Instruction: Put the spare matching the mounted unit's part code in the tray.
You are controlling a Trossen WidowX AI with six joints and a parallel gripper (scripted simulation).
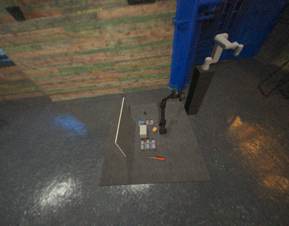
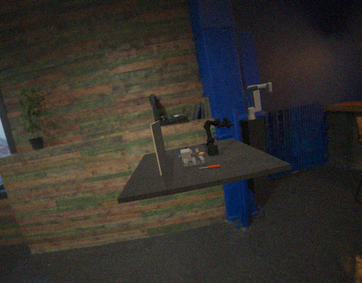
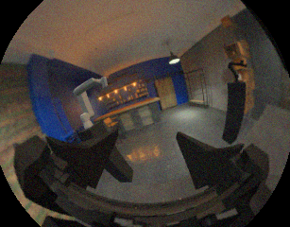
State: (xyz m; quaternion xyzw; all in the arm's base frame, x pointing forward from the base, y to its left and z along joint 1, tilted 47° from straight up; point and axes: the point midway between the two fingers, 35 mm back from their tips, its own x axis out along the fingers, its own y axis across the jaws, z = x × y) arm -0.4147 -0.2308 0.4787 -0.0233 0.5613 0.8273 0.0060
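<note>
Now: gripper tip 600 mm short of the spare, 740 mm to the right of it and 190 mm above it. The rest, counted from my gripper tip: tan block: 560 mm ahead, 460 mm to the left, 220 mm below; mounted unit: 730 mm ahead, 500 mm to the left, 180 mm below; tray: 770 mm ahead, 320 mm to the left, 230 mm below.
</note>
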